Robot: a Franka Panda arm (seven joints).
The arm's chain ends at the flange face. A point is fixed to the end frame.
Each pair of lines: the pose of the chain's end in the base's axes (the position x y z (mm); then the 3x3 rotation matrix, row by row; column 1 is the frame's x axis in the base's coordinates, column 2 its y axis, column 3 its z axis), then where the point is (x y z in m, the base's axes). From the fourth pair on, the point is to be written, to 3 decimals.
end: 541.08, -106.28, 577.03; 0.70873, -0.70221, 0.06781; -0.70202, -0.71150, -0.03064; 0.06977, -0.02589, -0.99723
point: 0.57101 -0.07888 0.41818
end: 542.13, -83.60, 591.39; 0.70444, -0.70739, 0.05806; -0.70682, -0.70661, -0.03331; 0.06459, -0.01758, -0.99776
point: 0.57073 -0.05676 0.43220
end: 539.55, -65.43, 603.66; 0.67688, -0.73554, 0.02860; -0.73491, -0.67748, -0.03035; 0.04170, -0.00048, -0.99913
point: 0.56473 -0.03893 0.44384
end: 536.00, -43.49, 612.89; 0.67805, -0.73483, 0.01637; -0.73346, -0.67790, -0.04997; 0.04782, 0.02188, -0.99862
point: 0.559 -0.020 0.452
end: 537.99, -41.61, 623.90; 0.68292, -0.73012, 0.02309; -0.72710, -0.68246, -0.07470; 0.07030, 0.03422, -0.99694
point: 0.562 -0.022 0.463
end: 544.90, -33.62, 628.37; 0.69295, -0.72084, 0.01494; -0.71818, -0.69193, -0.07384; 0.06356, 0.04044, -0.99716
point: 0.567 -0.014 0.467
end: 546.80, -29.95, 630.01; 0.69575, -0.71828, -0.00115; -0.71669, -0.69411, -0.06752; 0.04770, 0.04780, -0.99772
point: 0.566 -0.009 0.469
